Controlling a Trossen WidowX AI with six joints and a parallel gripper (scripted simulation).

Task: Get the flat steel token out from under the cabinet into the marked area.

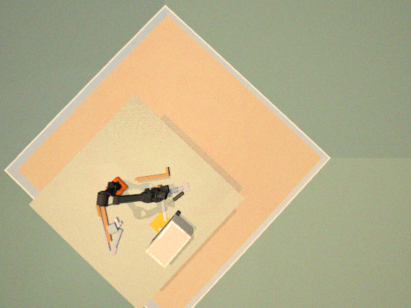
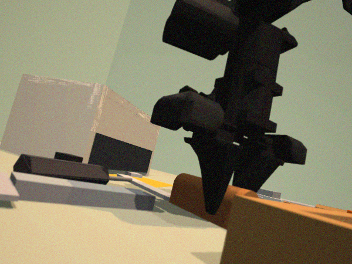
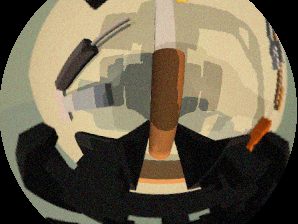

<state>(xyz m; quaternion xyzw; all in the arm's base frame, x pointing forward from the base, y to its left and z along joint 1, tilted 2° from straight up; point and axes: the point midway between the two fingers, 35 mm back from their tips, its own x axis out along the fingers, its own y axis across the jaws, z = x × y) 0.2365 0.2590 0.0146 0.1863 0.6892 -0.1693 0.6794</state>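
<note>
Now: gripper tip 140 mm short of the dark screwdriver and 40 mm to the right of it. Round my gripper tip: token: 270 mm ahead, 210 mm to the right; then orange stick: 50 mm behind, 540 mm to the right.
</note>
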